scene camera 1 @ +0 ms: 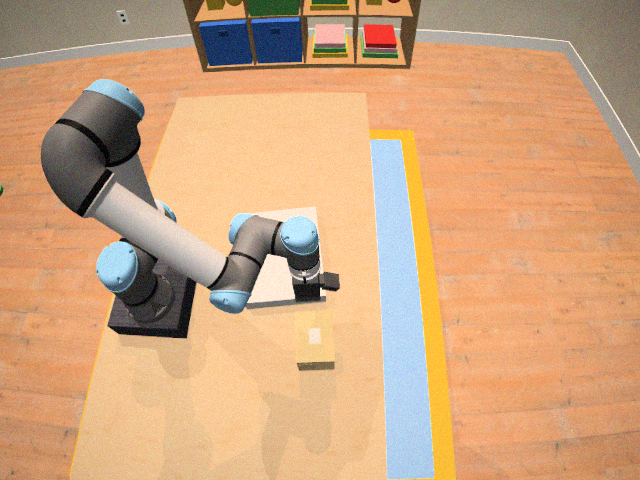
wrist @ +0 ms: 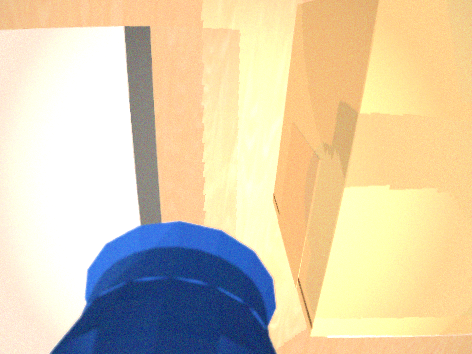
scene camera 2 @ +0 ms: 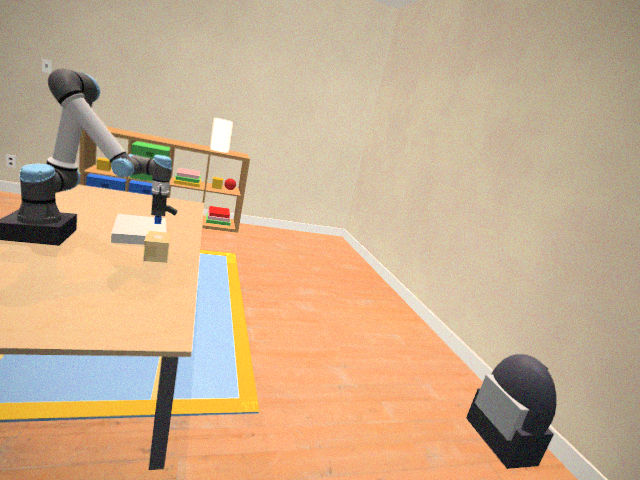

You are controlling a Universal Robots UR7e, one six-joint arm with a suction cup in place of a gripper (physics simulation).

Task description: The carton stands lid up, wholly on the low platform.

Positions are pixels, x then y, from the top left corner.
Labels:
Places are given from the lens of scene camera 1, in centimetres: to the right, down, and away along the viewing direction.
low platform (scene camera 1: 273,288): -14, 14, 116

